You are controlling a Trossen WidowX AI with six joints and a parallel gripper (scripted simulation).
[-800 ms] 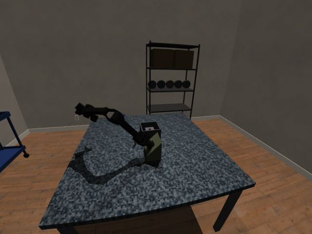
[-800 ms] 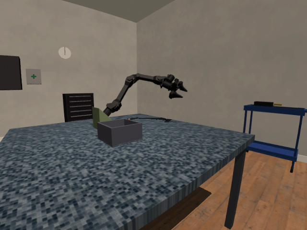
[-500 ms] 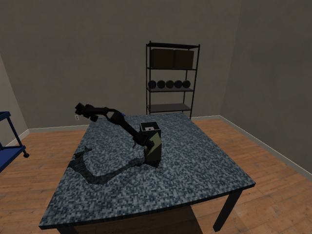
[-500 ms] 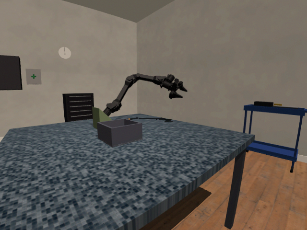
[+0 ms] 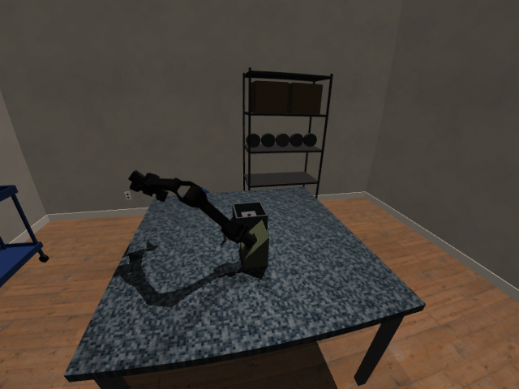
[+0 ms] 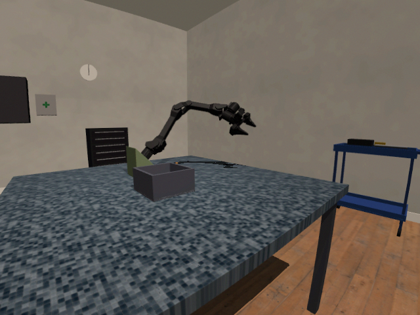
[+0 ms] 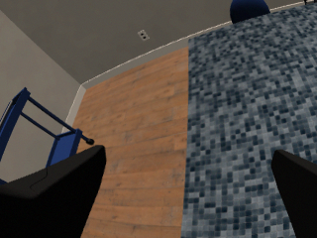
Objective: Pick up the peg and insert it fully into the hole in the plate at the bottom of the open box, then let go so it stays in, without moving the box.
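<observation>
Now: hand 390 mm to the left of the peg, 220 mm above it and 160 mm past it. From my hand the other things lie so: pale plate: 560 mm to the right, 220 mm below, 10 mm behind; dark grey box: 560 mm to the right, 240 mm below, 10 mm behind.
</observation>
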